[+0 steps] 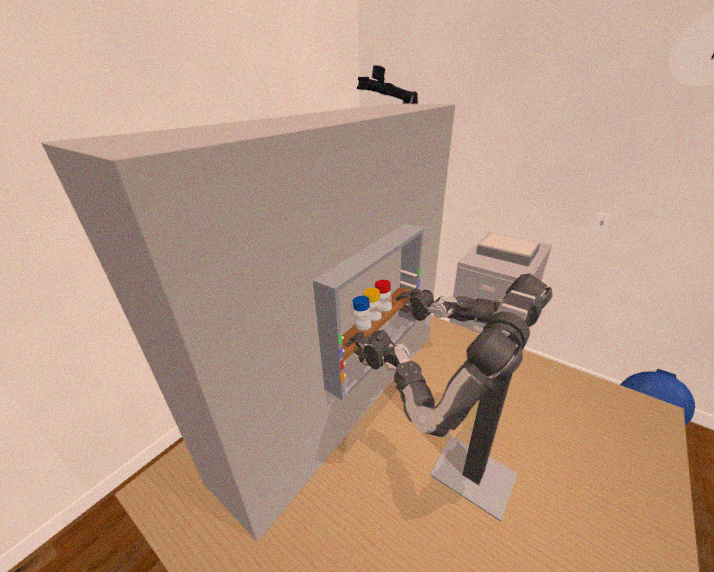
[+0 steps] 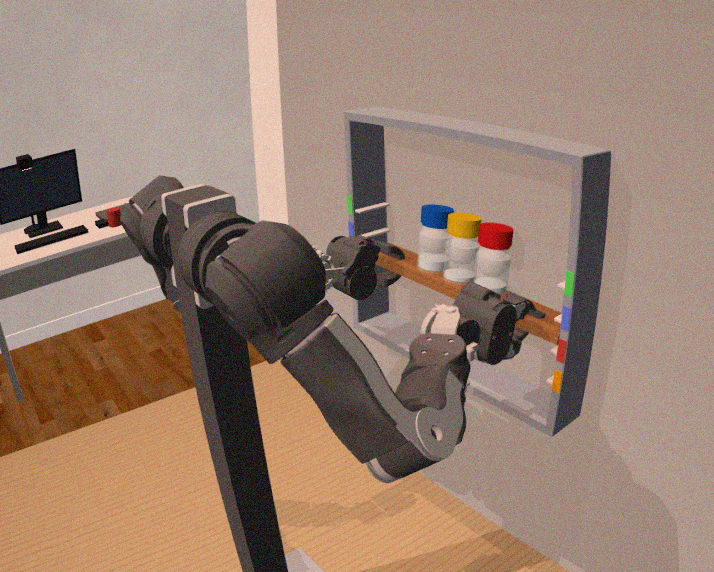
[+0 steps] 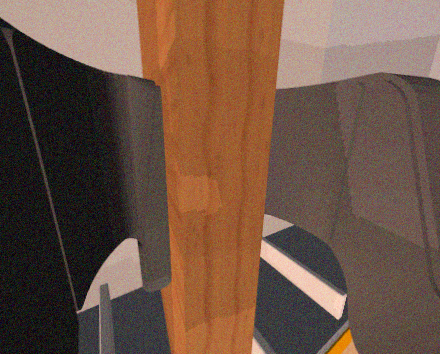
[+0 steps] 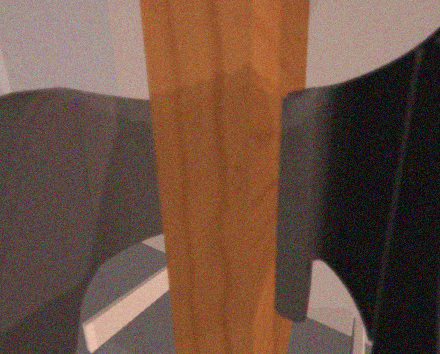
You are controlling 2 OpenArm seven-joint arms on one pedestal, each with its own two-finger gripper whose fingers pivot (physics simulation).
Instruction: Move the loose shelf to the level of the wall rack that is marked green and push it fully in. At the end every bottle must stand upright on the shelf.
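The wooden shelf (image 1: 381,319) (image 2: 423,274) (image 3: 215,125) (image 4: 220,125) spans the wall rack's opening, looking roughly level and lower than the green marks (image 1: 340,340) (image 2: 569,284); its depth in the rack is unclear. Three white bottles stand upright on it: blue-capped (image 1: 361,316) (image 2: 433,241), yellow-capped (image 1: 374,305) (image 2: 461,253) and red-capped (image 1: 384,293) (image 2: 493,265). My left gripper (image 1: 354,345) (image 2: 393,263) (image 3: 217,185) is shut on the shelf near the blue-capped bottle's end. My right gripper (image 1: 404,297) (image 2: 527,327) (image 4: 220,200) is shut on it near the other end. Both shelf ends are partly hidden.
The grey rack frame (image 1: 369,256) (image 2: 476,132) is on the grey wall block (image 1: 238,268), with pale ledges (image 2: 372,207) on its inner sides. Blue, red and orange marks (image 2: 557,381) are below the green one. The robot's pedestal (image 1: 488,429) (image 2: 229,417) stands on the wooden table.
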